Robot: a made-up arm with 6 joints. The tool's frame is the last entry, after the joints.
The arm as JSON. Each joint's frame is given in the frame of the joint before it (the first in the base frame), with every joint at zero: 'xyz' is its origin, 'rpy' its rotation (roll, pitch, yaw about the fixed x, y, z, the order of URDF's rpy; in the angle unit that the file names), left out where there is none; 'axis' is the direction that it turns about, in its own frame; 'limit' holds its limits. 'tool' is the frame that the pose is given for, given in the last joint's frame.
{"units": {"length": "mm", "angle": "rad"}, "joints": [
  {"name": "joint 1", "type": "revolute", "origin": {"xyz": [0.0, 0.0, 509.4]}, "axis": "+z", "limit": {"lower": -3.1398, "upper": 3.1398}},
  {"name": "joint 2", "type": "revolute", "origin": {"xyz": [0.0, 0.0, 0.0]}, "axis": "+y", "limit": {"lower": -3.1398, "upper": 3.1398}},
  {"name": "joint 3", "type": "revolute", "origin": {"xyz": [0.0, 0.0, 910.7]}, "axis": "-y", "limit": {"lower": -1.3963, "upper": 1.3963}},
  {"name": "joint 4", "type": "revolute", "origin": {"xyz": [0.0, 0.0, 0.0]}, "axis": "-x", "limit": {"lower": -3.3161, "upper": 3.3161}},
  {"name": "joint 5", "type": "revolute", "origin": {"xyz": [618.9, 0.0, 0.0]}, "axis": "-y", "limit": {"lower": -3.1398, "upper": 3.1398}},
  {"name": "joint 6", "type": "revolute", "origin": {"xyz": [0.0, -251.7, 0.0]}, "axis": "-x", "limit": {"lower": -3.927, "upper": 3.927}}
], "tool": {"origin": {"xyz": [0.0, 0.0, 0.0]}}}
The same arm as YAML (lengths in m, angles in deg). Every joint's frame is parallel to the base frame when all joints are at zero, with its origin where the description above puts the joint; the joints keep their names.
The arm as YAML. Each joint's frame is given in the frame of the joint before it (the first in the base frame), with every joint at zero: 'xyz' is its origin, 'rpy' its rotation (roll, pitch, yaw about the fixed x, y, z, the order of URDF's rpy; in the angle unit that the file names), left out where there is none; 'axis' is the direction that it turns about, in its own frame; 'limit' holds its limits. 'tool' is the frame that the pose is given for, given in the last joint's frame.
units:
  length: m
  angle: deg
joints:
  - name: joint 1
    type: revolute
    origin:
      xyz: [0.0, 0.0, 0.5094]
    axis: "+z"
    limit:
      lower: -179.9
      upper: 179.9
  - name: joint 2
    type: revolute
    origin:
      xyz: [0.0, 0.0, 0.0]
    axis: "+y"
    limit:
      lower: -179.9
      upper: 179.9
  - name: joint 3
    type: revolute
    origin:
      xyz: [0.0, 0.0, 0.9107]
    axis: "-y"
    limit:
      lower: -80.0
      upper: 80.0
  - name: joint 4
    type: revolute
    origin:
      xyz: [0.0, 0.0, 0.0]
    axis: "-x"
    limit:
      lower: -190.0
      upper: 190.0
  - name: joint 5
    type: revolute
    origin:
      xyz: [0.6189, 0.0, 0.0]
    axis: "-y"
    limit:
      lower: -179.9
      upper: 179.9
  - name: joint 6
    type: revolute
    origin:
      xyz: [0.0, -0.2517, 0.0]
    axis: "-x"
    limit:
      lower: -225.0
      upper: 225.0
tool:
  origin:
    xyz: [0.0, 0.0, 0.0]

